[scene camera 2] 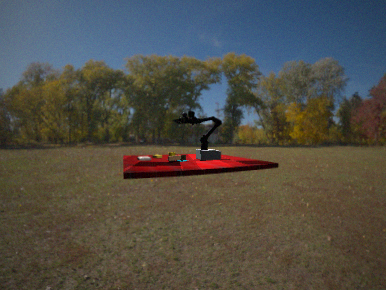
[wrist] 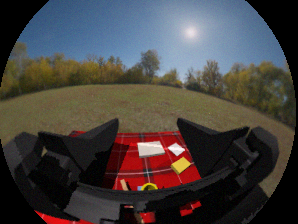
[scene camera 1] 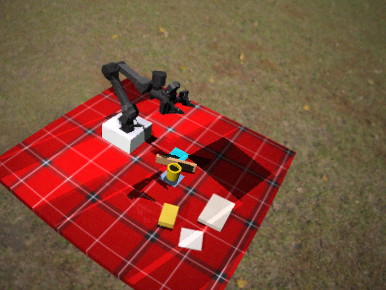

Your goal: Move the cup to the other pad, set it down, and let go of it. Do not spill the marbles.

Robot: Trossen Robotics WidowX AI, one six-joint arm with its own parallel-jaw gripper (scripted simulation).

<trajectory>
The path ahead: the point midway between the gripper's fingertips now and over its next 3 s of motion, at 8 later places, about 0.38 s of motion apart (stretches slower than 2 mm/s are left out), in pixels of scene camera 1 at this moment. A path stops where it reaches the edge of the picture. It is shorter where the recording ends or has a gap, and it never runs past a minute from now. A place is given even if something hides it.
My gripper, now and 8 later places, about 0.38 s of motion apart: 189,109; 189,133; 177,157; 169,161; 170,163; 170,166; 169,168; 168,170; 168,168
</trajectory>
